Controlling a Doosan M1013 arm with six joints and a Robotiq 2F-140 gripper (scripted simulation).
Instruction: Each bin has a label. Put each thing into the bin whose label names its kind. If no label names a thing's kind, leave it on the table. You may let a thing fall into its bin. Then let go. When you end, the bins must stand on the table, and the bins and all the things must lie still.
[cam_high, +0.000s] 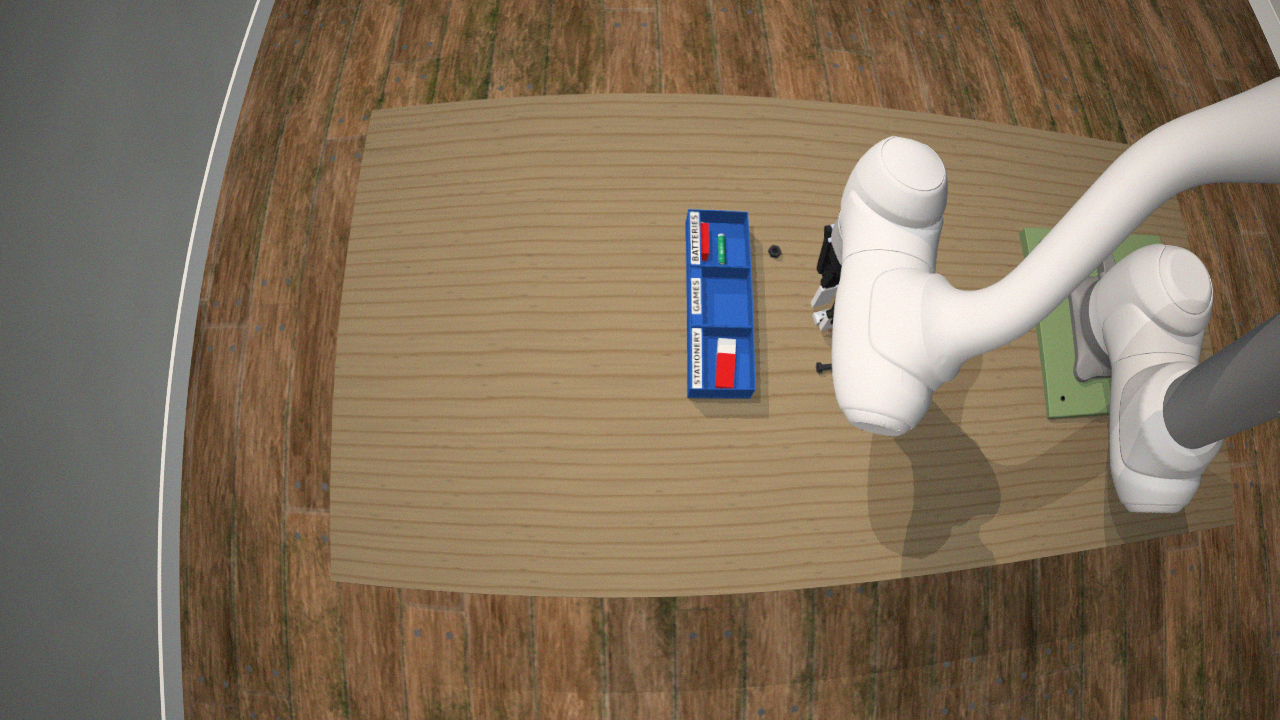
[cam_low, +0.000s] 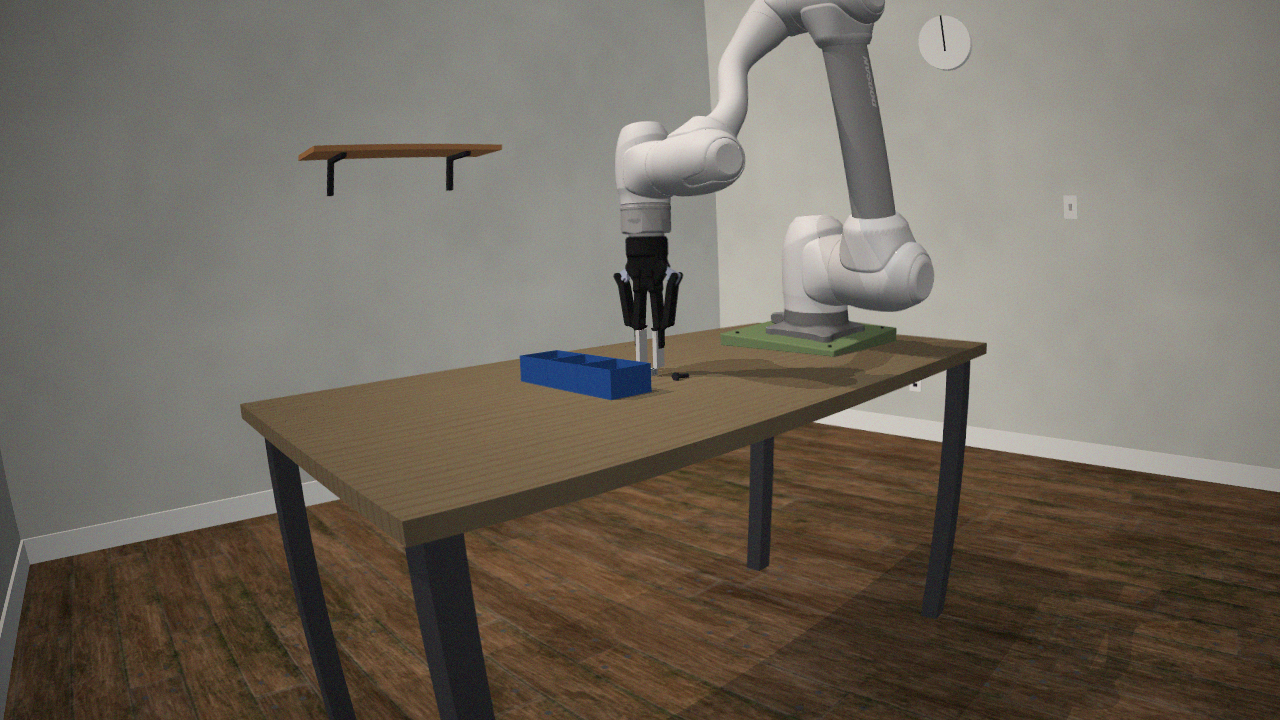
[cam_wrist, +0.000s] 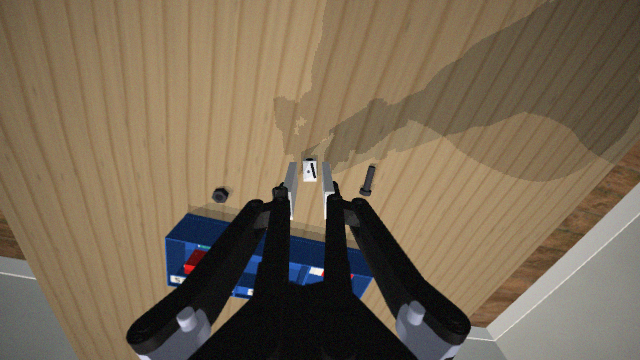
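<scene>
Right now the white tile is 4 cm below my hand. From my hand the other things lie so: white eraser 14 cm ahead, 7 cm to the left, 3 cm below; black bolt 7 cm to the left, 4 cm below; black nut 6 cm ahead, 10 cm to the right, 4 cm below.
</scene>
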